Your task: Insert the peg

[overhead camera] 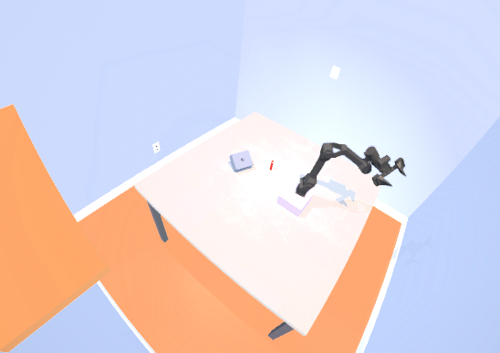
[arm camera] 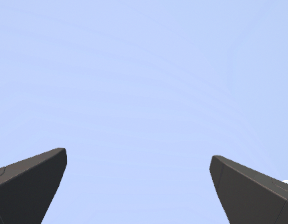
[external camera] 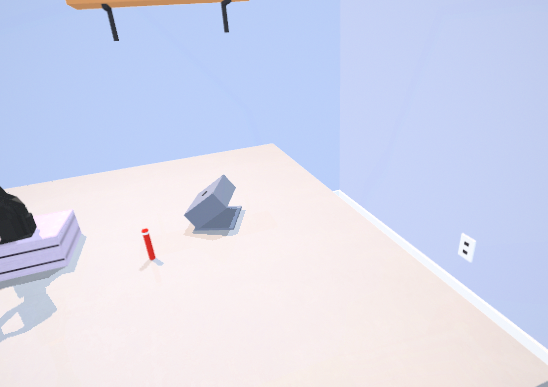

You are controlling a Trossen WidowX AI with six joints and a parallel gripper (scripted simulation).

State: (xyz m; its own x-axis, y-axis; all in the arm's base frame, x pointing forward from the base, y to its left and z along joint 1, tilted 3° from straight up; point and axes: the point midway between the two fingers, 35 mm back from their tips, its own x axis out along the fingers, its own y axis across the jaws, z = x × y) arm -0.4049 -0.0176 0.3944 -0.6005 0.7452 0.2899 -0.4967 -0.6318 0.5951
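The red round peg lies 700 mm ahead of my gripper tip, 170 mm to the right of it and 430 mm below it. Round my gripper tip: sloped panel (890 mm ahead, 60 mm to the right, 430 mm below).
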